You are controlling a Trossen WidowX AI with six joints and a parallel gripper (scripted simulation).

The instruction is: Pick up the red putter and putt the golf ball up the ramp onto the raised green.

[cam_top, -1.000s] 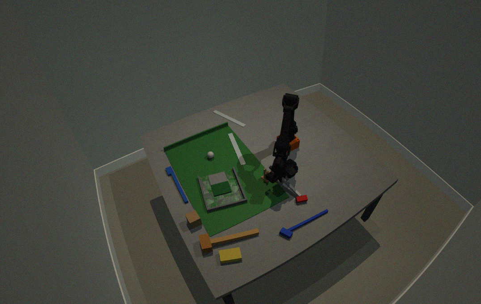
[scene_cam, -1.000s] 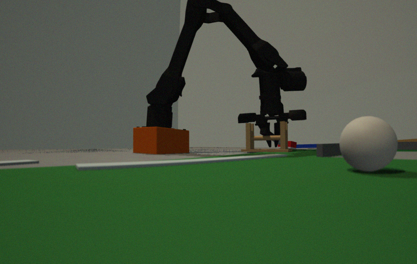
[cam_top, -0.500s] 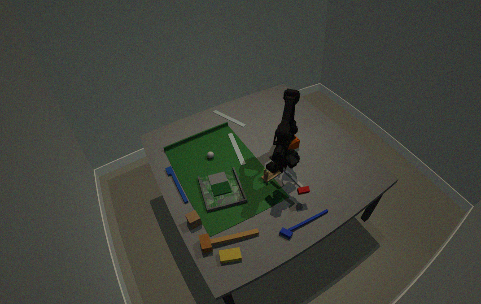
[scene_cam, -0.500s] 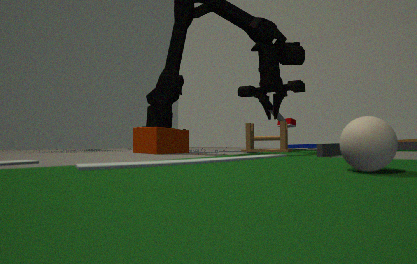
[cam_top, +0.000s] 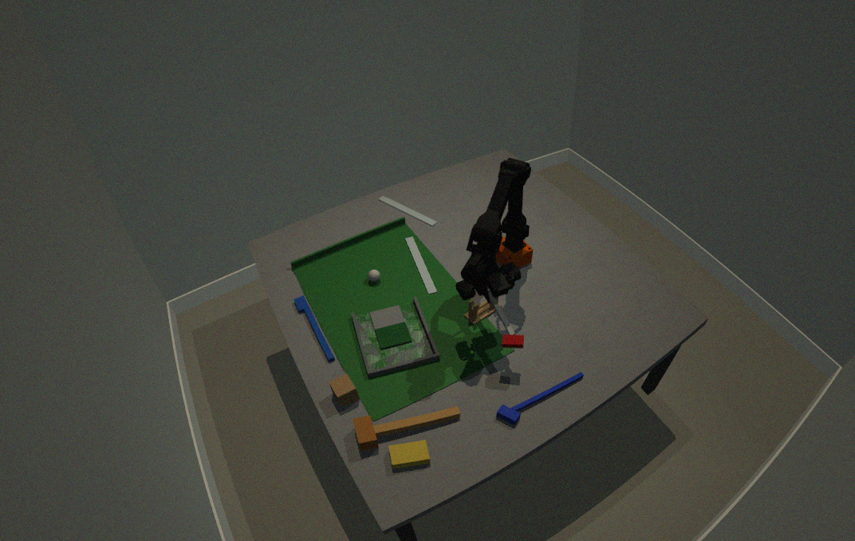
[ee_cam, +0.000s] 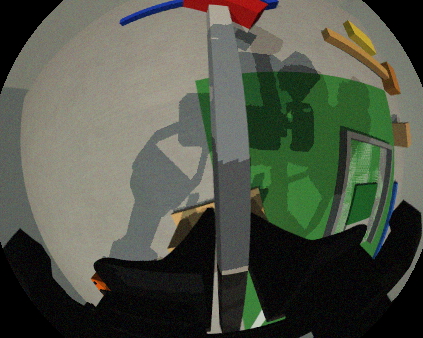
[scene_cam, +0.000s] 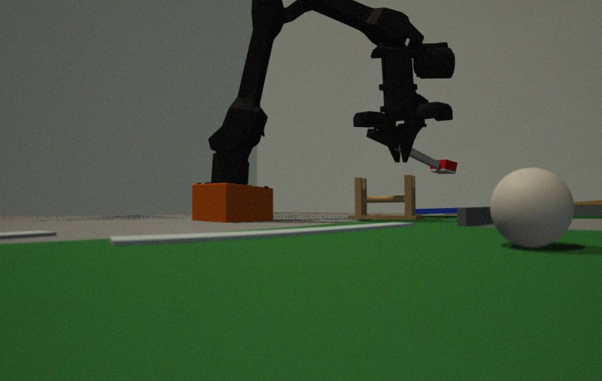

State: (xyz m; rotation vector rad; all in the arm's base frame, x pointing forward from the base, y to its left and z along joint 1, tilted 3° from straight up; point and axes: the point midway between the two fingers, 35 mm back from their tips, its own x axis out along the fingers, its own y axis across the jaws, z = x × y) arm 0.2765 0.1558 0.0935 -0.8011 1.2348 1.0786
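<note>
Now: the red putter 50 mm to the left of my gripper tip, 20 mm ahead of it and 20 mm above it. Also, from my gripper tip: small wooden fence: 70 mm below, 50 mm to the right, 20 mm behind; white golf ball: 400 mm to the right, 160 mm ahead, 80 mm below; brown block: 500 mm ahead, 80 mm below, 70 mm to the right.
</note>
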